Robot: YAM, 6 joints.
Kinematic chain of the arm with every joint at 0, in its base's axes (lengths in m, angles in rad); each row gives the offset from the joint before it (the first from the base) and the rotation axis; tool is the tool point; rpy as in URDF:
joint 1: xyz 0 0 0.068 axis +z
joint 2: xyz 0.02 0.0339 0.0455 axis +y
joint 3: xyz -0.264 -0.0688 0 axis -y
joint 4: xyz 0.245 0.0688 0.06 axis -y
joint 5: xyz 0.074 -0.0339 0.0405 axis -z
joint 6: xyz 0.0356 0 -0.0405 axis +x
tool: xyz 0 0 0 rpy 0 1.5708 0
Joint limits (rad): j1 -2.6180..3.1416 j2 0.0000..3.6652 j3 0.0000..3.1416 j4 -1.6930..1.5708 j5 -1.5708..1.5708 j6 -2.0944..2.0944
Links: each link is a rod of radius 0.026 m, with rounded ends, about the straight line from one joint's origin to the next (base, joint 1, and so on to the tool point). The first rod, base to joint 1, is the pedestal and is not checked.
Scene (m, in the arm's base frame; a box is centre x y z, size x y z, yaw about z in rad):
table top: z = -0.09
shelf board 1: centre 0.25 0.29 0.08 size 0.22 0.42 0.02 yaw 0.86
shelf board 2: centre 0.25 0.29 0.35 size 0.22 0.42 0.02 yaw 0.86
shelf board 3: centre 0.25 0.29 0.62 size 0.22 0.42 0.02 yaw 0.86
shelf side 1: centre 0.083 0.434 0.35 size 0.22 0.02 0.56 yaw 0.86
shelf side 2: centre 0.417 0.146 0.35 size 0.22 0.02 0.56 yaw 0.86
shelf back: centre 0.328 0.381 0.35 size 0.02 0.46 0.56 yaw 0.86
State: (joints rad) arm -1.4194 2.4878 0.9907 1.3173 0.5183 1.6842
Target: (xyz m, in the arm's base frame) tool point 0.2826 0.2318 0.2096
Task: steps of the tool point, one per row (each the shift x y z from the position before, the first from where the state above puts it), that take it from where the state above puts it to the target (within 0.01 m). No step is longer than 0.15 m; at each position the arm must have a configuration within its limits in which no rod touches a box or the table.
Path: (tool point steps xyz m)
1: 0.1080 0.0456 0.0460
2: 0.0820 0.0766 0.0412
3: 0.0479 0.0944 0.0352
4: 0.0116 0.0976 0.0287
5: -0.0209 0.0874 0.0217
6: -0.0447 0.0671 0.0144
7: -0.0577 0.0418 0.0070
8: 0.0401 0.0403 0.0109
9: 0.0380 0.0438 0.0000
10: 0.0338 0.0458 -0.0109

